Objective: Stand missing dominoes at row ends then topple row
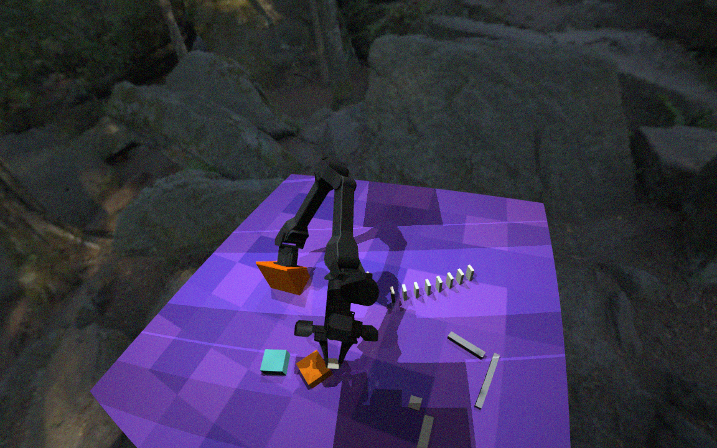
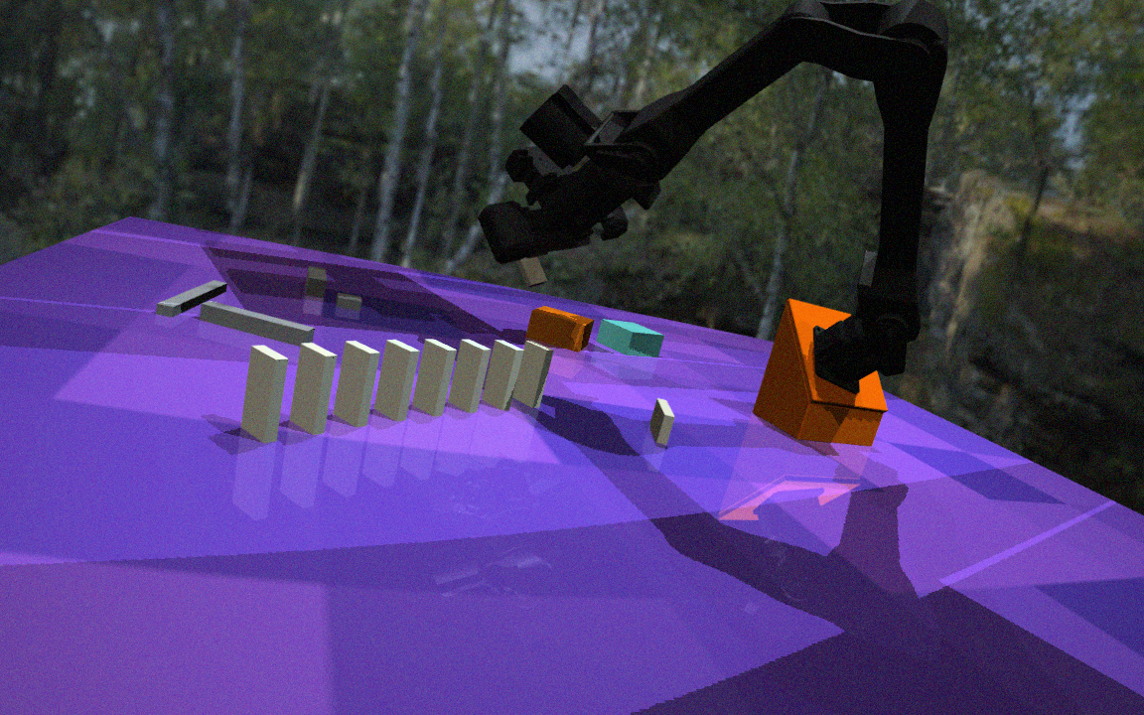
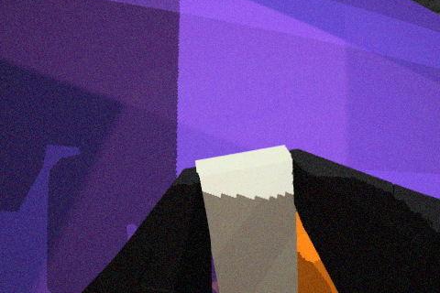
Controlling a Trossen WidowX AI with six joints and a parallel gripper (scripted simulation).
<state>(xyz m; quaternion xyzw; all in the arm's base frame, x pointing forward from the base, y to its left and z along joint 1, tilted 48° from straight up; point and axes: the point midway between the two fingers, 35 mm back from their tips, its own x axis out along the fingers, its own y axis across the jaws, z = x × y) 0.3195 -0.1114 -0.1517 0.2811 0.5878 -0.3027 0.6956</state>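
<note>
My gripper tip is 8 cm above the orange cube, 7 cm past it and 1 cm to the left of it. The rest, counted from my gripper tip: teal cube 18 cm behind, 9 cm below, 5 cm to the right; grey bar 24 cm ahead, 9 cm below, 3 cm to the right; small grey cube 19 cm ahead, 10 cm below, 3 cm to the left.
</note>
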